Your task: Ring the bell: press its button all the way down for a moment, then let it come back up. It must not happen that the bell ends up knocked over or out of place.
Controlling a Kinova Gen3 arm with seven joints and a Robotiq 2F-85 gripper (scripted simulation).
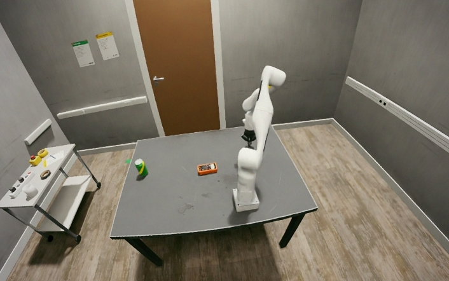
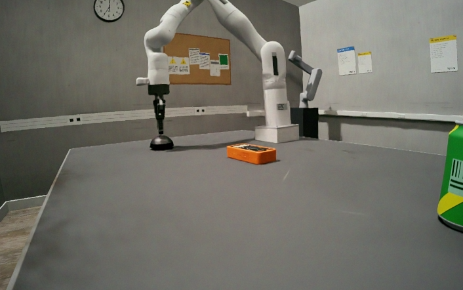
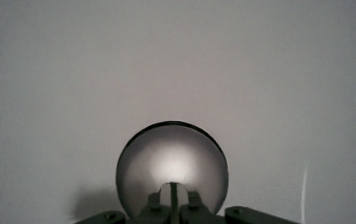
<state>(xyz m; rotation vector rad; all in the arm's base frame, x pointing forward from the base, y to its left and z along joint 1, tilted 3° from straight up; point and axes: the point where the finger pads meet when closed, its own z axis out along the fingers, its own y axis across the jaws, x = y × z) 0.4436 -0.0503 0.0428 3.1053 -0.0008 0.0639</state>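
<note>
The round button is 3 cm below my hand. From my hand the other things lie so: bell (4 cm below).
</note>
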